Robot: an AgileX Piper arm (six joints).
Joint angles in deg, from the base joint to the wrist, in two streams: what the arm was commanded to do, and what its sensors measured. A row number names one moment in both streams.
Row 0, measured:
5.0 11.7 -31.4 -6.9 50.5 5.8
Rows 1 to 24, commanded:
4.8 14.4 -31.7 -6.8 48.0 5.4
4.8 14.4 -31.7 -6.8 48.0 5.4
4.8 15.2 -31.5 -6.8 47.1 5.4
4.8 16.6 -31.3 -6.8 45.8 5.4
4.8 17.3 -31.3 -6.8 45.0 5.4
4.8 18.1 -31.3 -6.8 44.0 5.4
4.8 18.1 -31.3 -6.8 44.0 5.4
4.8 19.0 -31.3 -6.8 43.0 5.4
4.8 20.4 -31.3 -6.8 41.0 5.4
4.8 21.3 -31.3 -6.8 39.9 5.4
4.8 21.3 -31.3 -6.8 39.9 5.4
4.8 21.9 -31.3 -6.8 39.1 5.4
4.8 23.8 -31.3 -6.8 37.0 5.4
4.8 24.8 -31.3 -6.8 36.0 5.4
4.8 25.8 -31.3 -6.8 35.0 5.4
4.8 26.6 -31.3 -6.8 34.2 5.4
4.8 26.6 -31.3 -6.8 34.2 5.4
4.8 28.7 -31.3 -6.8 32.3 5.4
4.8 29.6 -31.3 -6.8 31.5 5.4
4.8 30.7 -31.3 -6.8 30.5 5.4
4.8 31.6 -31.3 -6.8 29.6 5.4
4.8 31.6 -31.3 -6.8 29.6 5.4
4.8 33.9 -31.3 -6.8 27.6 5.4
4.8 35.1 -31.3 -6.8 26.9 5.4
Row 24, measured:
5.0 32.4 -31.4 -6.8 30.2 5.8
